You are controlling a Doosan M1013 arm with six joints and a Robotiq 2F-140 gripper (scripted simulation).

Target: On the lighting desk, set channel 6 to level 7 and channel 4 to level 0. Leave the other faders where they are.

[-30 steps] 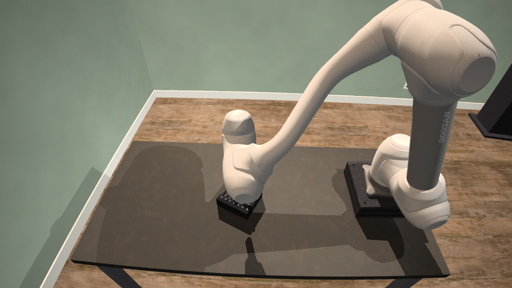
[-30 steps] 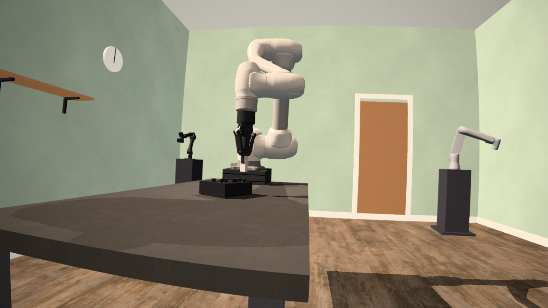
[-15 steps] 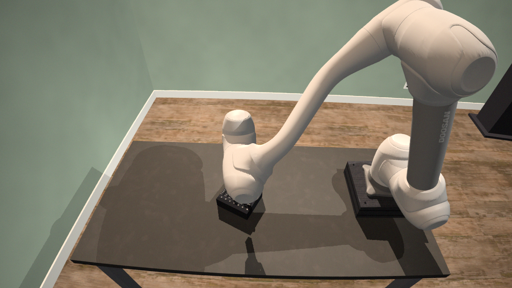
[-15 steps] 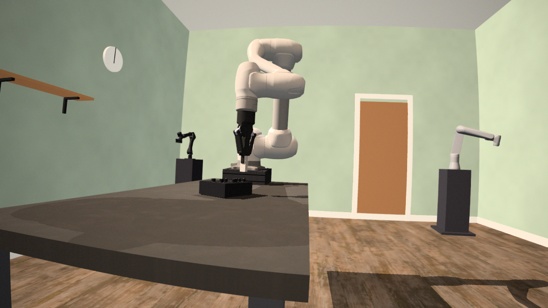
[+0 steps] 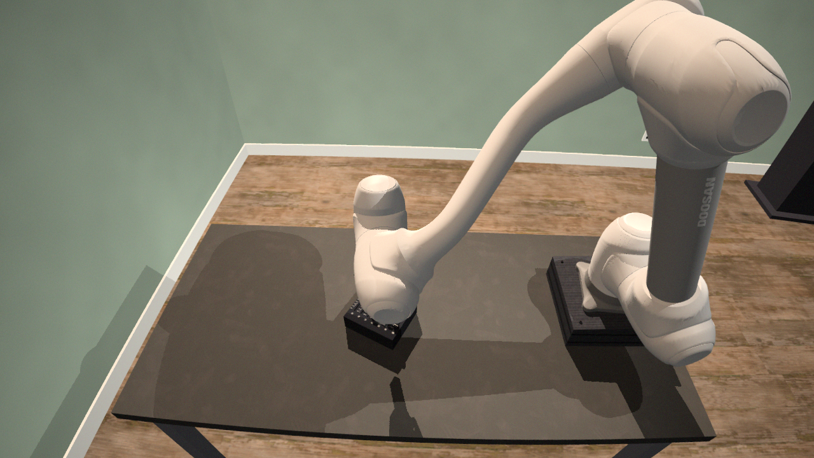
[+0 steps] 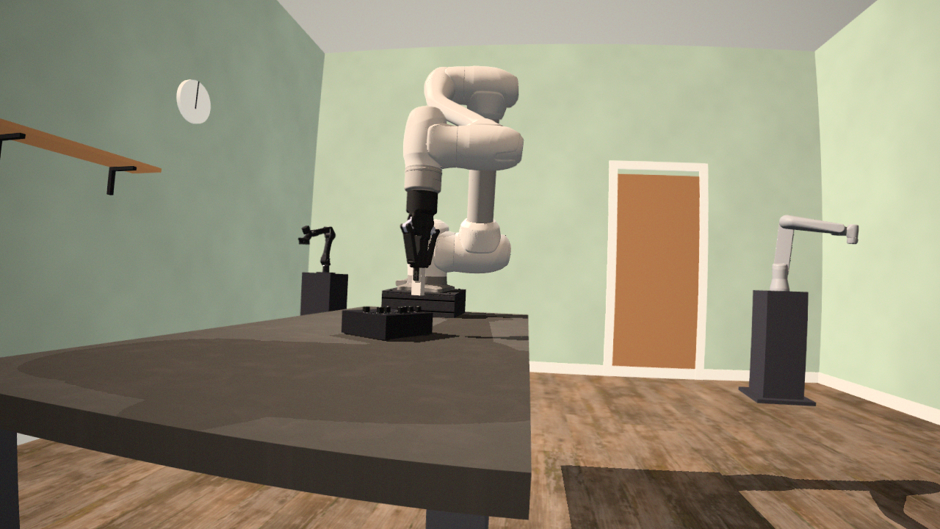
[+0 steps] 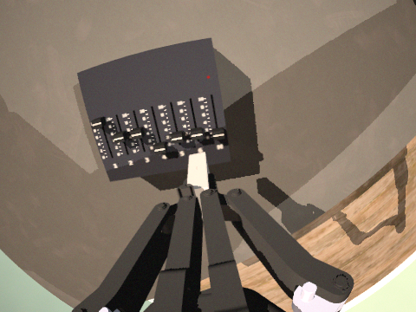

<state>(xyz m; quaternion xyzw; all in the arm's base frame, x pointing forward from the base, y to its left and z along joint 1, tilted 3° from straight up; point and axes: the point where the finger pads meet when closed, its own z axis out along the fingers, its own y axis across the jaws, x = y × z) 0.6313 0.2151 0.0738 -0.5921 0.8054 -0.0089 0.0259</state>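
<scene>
Now: hand 6 cm above the channel 6 fader knob, 2 cm to the left of it and 1 cm past it. The rest, counted from my hand: channel 4 fader knob 6 cm below, 4 cm ahead, 3 cm to the right.
</scene>
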